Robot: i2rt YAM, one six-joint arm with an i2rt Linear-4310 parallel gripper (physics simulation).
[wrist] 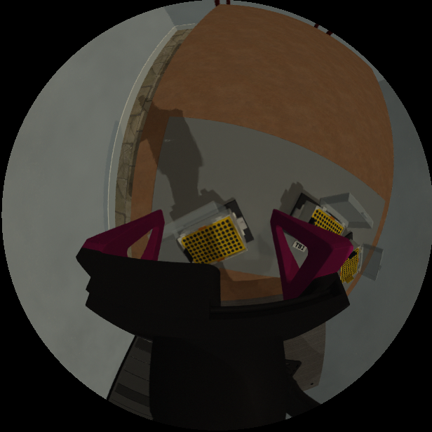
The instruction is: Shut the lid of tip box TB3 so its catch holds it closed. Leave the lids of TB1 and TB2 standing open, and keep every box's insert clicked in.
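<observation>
Three tip boxes with yellow inserts show in the wrist view, all with clear lids standing open. One box [214,241] lies between and beyond my fingertips; its lid [192,219] stands open along its far-left side, and its label is not readable. A second box [327,221] is to the right, partly behind my right finger, with a tag [299,245] that seems to read TB1; its lid [350,209] is open. The third box [350,265] is at the far right, partly hidden, its lid [372,261] open. Which box is TB3 I cannot tell. My gripper [217,215] is wide open and holds nothing.
The boxes stand on a grey mat [235,150] on a brown table [270,65]. The arm's shadow falls across the mat at the left. A stone-patterned strip [124,175] runs beyond the table's left edge. The table's near edge passes behind the gripper.
</observation>
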